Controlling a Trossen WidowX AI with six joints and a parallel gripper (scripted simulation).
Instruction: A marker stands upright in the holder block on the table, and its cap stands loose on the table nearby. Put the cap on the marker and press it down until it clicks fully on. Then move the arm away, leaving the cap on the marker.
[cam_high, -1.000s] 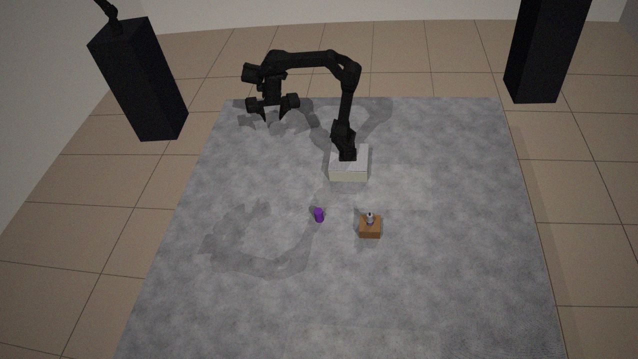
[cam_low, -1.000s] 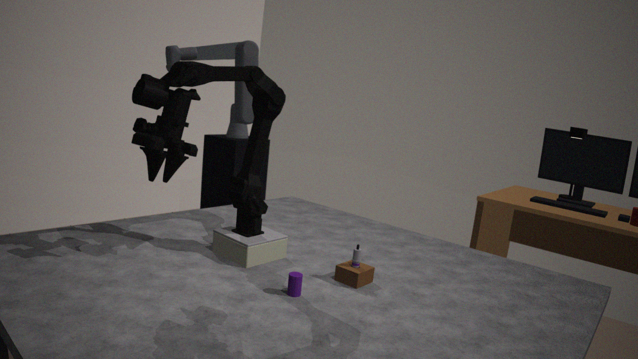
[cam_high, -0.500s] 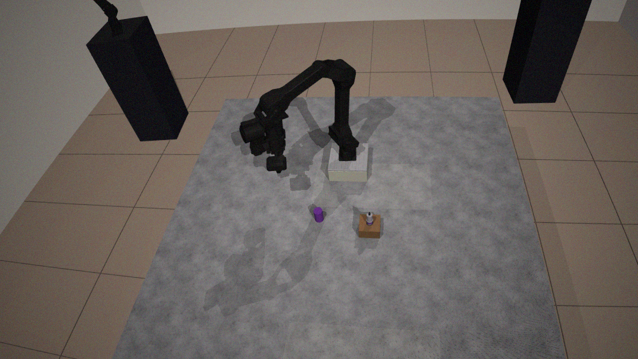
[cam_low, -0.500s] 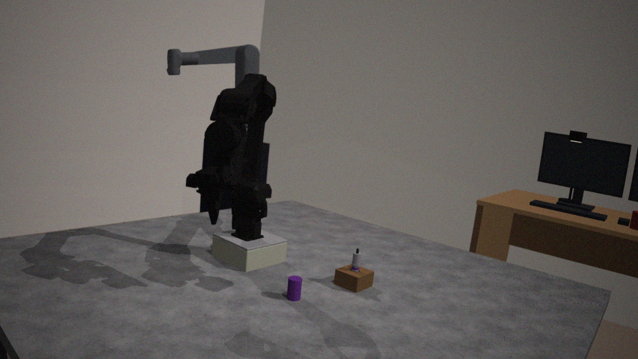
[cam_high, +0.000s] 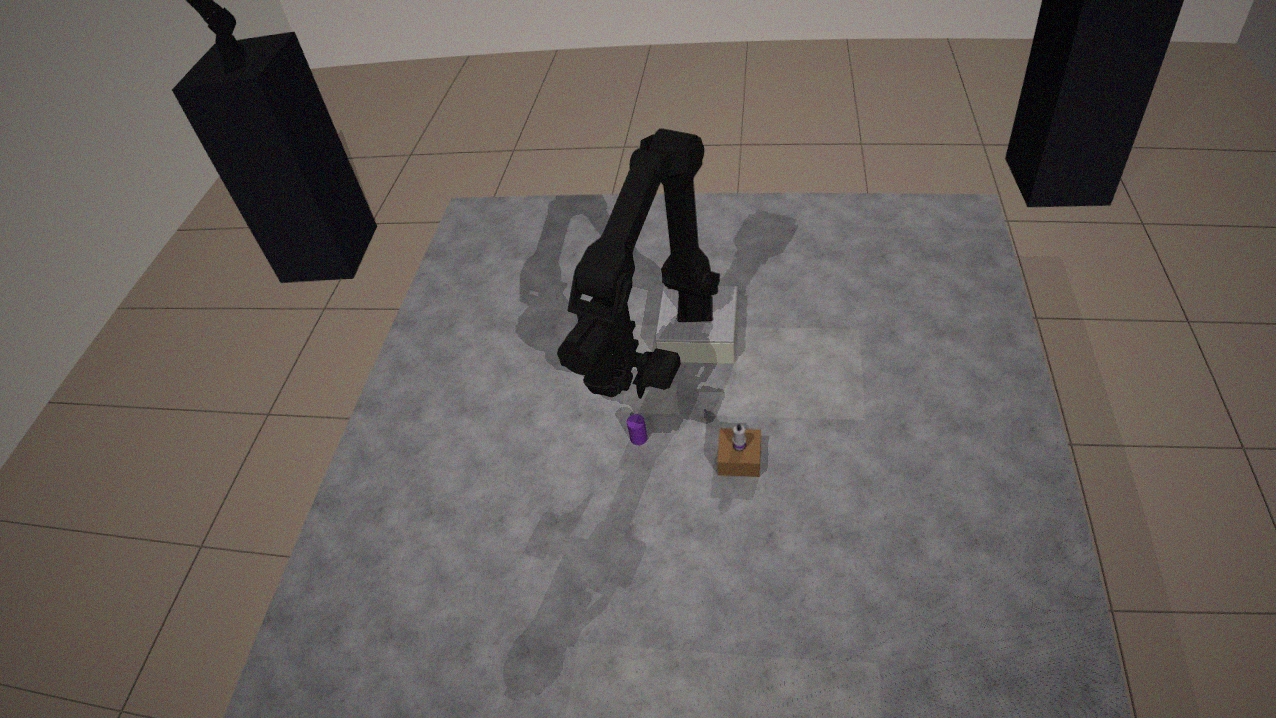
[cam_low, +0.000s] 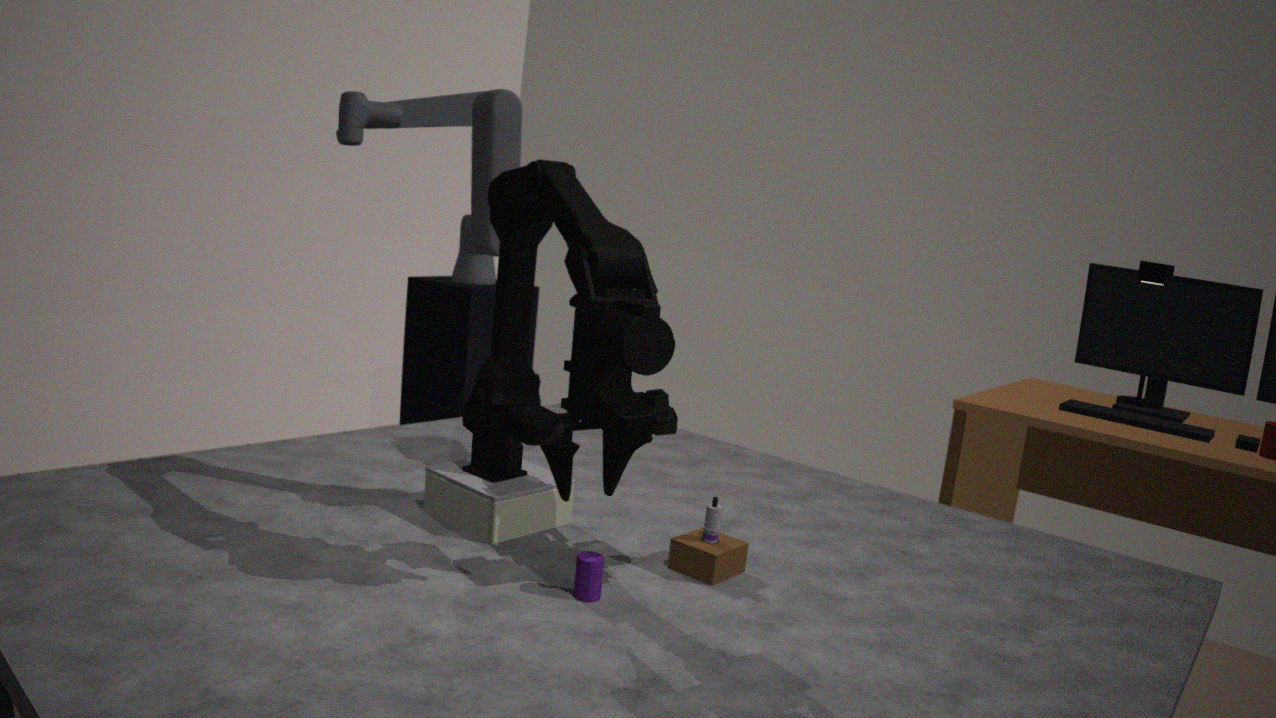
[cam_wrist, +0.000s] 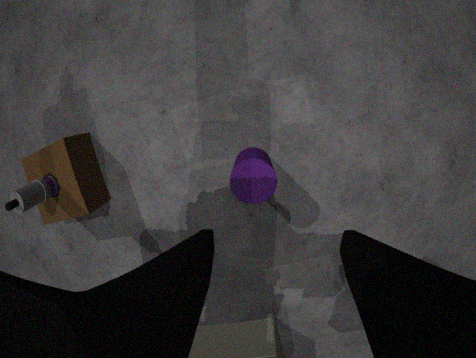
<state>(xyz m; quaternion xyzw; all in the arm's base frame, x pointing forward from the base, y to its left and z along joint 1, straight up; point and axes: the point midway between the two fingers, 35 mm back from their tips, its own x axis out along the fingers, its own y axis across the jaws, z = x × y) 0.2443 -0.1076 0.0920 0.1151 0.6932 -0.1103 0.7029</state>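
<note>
The purple cap is 10 mm ahead of my gripper tip, 10 mm to the left of it and 90 mm below it. Round my gripper tip: brown holder block (50 mm ahead, 180 mm to the left, 100 mm below).
</note>
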